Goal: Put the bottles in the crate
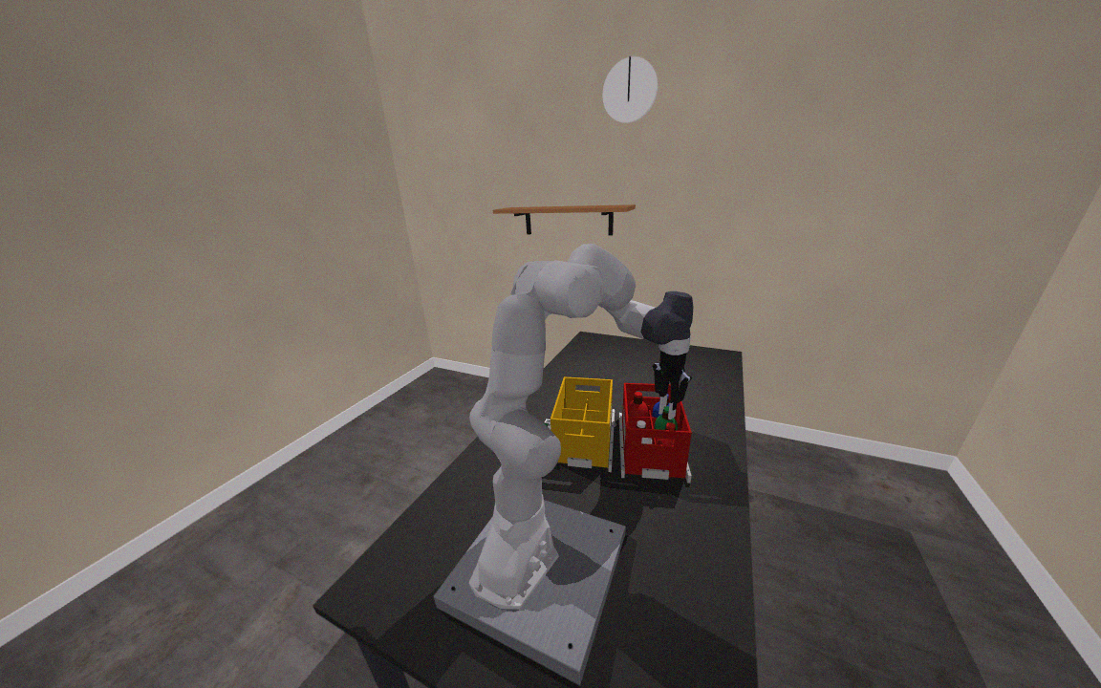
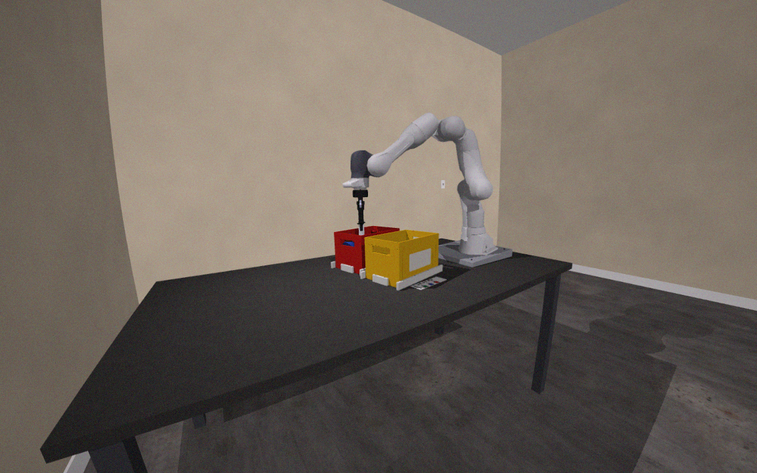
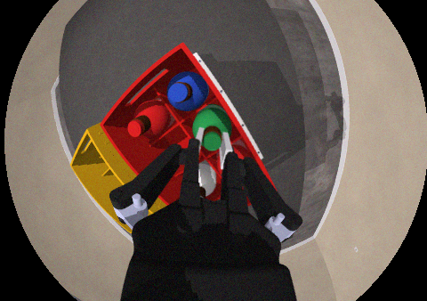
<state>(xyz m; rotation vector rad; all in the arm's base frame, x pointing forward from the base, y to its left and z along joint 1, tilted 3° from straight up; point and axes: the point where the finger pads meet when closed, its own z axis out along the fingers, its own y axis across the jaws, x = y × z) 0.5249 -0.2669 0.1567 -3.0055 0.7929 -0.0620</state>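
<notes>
Now: the green-labelled bottle 80 mm below my hand. Round my hand: white-capped bottle (110 mm behind, 60 mm to the left, 80 mm below); red crate (10 mm behind, 40 mm to the left, 90 mm below); blue-labelled bottle (80 mm ahead, 20 mm to the left, 80 mm below).
</notes>
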